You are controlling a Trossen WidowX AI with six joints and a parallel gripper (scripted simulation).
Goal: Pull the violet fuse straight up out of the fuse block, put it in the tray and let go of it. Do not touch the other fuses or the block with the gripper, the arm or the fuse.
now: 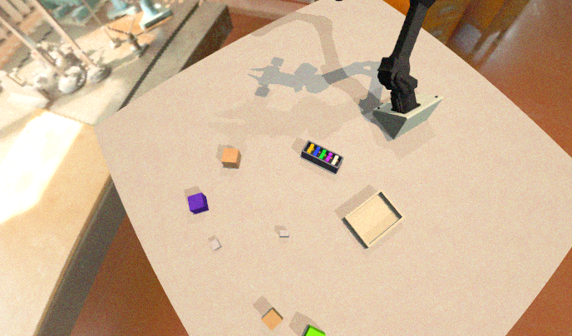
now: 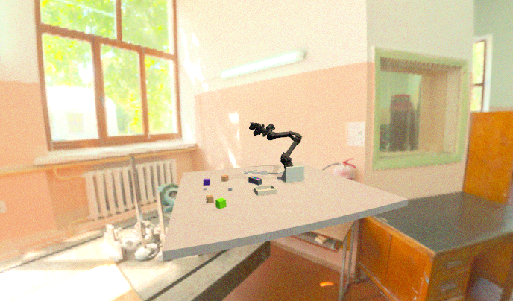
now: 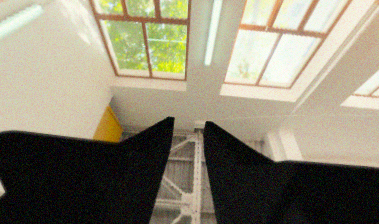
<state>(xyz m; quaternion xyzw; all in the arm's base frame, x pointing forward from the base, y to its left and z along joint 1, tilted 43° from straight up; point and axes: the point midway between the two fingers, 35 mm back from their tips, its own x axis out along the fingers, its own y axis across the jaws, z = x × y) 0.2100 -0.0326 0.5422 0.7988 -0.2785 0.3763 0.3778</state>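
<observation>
The violet fuse is 30 mm ahead of my gripper tip, 420 mm to the left of it and 450 mm below it. Also, from my gripper tip: beige tray: 10 mm ahead, 630 mm to the left, 470 mm below.
</observation>
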